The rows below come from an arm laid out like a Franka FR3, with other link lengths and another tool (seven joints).
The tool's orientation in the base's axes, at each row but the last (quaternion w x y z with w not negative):
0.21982, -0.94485, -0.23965, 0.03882
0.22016, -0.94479, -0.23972, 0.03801
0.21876, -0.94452, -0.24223, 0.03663
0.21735, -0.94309, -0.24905, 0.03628
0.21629, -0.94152, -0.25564, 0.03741
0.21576, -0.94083, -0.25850, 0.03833
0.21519, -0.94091, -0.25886, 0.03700
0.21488, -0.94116, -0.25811, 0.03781
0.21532, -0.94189, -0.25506, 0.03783
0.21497, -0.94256, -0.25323, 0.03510
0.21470, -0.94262, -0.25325, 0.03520
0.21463, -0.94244, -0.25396, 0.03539
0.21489, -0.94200, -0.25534, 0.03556
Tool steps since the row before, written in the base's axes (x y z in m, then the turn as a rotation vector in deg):
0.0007, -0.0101, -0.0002, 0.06, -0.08, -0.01
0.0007, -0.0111, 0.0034, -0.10, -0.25, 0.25
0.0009, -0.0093, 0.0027, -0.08, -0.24, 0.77
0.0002, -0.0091, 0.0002, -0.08, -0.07, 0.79
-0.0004, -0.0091, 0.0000, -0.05, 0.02, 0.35
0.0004, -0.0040, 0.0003, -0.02, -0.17, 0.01
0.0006, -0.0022, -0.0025, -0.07, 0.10, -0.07
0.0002, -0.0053, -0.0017, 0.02, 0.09, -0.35
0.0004, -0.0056, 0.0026, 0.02, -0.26, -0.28
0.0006, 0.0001, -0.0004, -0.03, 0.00, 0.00
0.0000, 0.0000, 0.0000, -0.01, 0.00, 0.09
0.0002, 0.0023, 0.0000, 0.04, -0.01, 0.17
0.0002, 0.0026, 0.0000, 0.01, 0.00, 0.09
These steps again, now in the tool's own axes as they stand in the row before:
-0.0041, 0.0084, -0.0040, 0.02, 0.09, -0.03
-0.0045, 0.0076, -0.0076, -0.20, 0.04, -0.31
-0.0035, 0.0066, -0.0063, -0.16, -0.18, -0.78
-0.0042, 0.0071, -0.0038, -0.07, -0.32, -0.73
-0.0049, 0.0069, -0.0035, -0.02, -0.19, -0.30
-0.0017, 0.0032, -0.0019, -0.10, 0.12, -0.07
-0.0007, 0.0030, 0.0013, -0.01, -0.08, 0.11
-0.0026, 0.0049, -0.0005, 0.05, 0.09, 0.35
-0.0023, 0.0034, -0.0046, -0.12, 0.33, 0.15
0.0006, 0.0004, 0.0003, -0.03, -0.01, 0.01
0.0000, 0.0000, 0.0000, 0.00, -0.04, -0.08
0.0013, -0.0017, 0.0009, 0.04, -0.05, -0.16
0.0015, -0.0019, 0.0010, 0.01, -0.03, -0.08

